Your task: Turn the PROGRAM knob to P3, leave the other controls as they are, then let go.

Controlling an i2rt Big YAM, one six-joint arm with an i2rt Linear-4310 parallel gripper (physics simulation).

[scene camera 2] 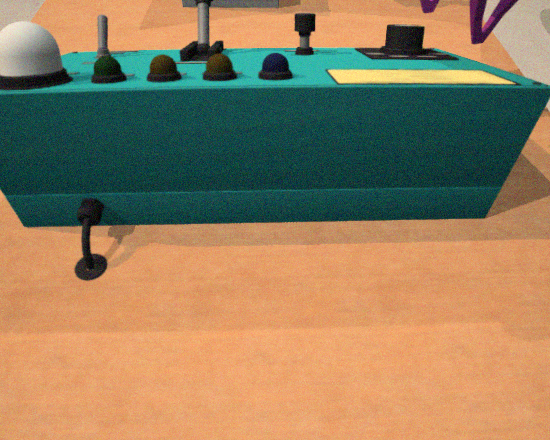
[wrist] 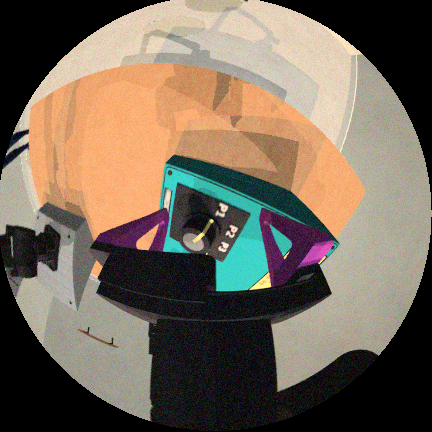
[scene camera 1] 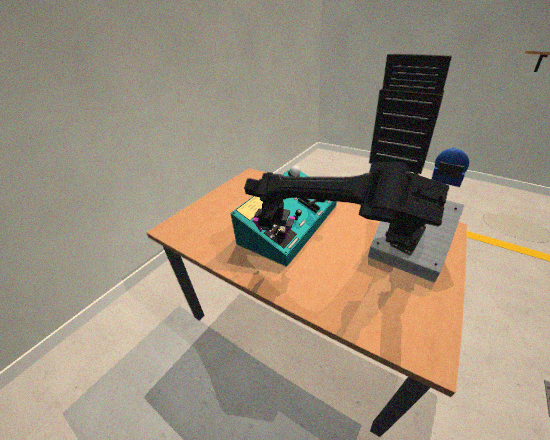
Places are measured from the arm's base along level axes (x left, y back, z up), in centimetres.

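Pixels of known places: gripper, between the fingertips: (scene camera 2: 451, 27) (wrist: 213, 212) (scene camera 1: 273, 234); arm's base, origin of its link: (wrist: 50, 247) (scene camera 1: 407, 236).
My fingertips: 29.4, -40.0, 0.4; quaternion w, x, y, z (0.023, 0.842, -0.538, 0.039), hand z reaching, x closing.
Ahead of a thing's pixels: the offset from my fingertips to its middle, as dx, dy, dz. "spot": to the spot under its first point.
The PROGRAM knob {-5.1, -0.2, -1.8} (scene camera 2: 405, 39) (wrist: 193, 241) is a black round knob on a dark plate, on a teal console {-22.1, -9.2, -4.0} (scene camera 1: 257, 247) (scene camera 2: 250, 140) (wrist: 237, 272). In the wrist view its yellow pointer line is directed toward the P1 mark {spot: -0.8, -1.9, -2.5} (wrist: 223, 210); the P2 mark {spot: -2.9, -4.2, -1.7} (wrist: 232, 231) and P3 mark {spot: -6.1, -4.4, -1.8} (wrist: 222, 246) lie further round. My gripper (scene camera 1: 274, 228) (scene camera 2: 452, 25) (wrist: 213, 212) is open, with its purple fingers wide apart and nothing between their tips. In the wrist view the fingers appear on either side of the knob. In scene camera 2 they hang above and beside it, apart from it.
The console also bears a black-capped control {-17.0, -1.9, -2.0} (scene camera 2: 304, 24), a tall lever {-29.2, -1.3, -0.8} (scene camera 2: 203, 25), a metal toggle {-40.9, -4.0, -1.4} (scene camera 2: 102, 35), a white dome {spot: -37.6, -18.9, +6.0} (scene camera 1: 294, 171) (scene camera 2: 30, 50), small coloured domes and a yellow label {spot: -6.2, -16.3, +3.0} (scene camera 2: 420, 76). The arm's grey base plate (scene camera 1: 405, 260) (wrist: 62, 265) stands on the wooden table.
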